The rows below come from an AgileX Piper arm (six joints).
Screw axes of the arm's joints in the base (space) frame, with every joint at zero. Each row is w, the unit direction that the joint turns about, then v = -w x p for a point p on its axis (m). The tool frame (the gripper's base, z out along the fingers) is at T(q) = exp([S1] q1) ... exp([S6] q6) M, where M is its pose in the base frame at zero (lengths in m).
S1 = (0, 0, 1, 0, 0, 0)
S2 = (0, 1, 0, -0.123, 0, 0)
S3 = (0, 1, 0, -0.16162, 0, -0.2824)
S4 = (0.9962, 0, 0.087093, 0, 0.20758, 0)
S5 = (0, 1, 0, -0.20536, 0, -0.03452)
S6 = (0.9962, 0, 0.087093, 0, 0.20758, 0)
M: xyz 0.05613 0 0.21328 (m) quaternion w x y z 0.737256 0 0.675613 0
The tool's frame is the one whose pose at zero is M.
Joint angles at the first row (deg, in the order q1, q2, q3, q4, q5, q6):
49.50, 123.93, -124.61, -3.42, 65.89, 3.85
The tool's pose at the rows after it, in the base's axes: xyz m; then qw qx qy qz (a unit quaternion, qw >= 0):
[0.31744, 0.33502, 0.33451, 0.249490, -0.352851, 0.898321, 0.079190]
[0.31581, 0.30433, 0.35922, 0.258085, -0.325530, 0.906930, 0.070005]
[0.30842, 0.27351, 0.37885, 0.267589, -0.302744, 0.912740, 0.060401]
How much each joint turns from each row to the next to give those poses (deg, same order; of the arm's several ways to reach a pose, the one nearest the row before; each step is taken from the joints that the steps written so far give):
-2.13, -4.53, 0.73, -1.06, 3.56, 1.08
-2.36, -5.11, 2.82, -0.99, 1.77, 0.94
-2.07, -5.94, 4.83, -1.09, 0.47, 0.69

